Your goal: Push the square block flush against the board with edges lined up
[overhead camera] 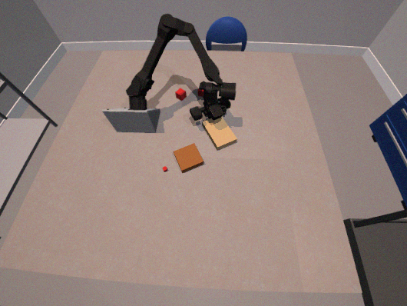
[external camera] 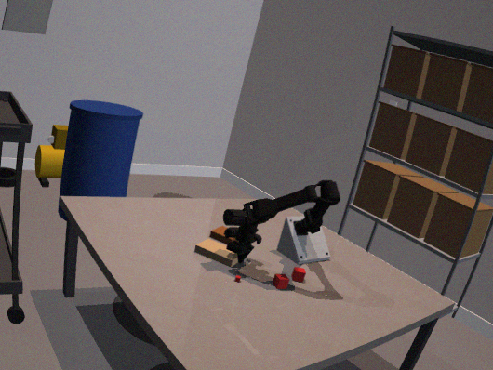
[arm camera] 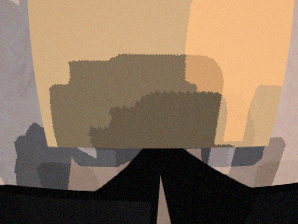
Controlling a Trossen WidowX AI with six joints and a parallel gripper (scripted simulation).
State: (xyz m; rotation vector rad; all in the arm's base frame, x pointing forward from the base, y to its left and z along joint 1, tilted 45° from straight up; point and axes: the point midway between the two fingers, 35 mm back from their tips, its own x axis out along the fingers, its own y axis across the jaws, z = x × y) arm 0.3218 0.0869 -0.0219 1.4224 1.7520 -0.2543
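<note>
Right now the square block is 9 cm behind my gripper tip, 22 cm to the right of it and 1 cm above it. The rest, counted from my gripper tip: pale wooden board (4 cm ahead, 8 cm to the right, 1 cm above).
</note>
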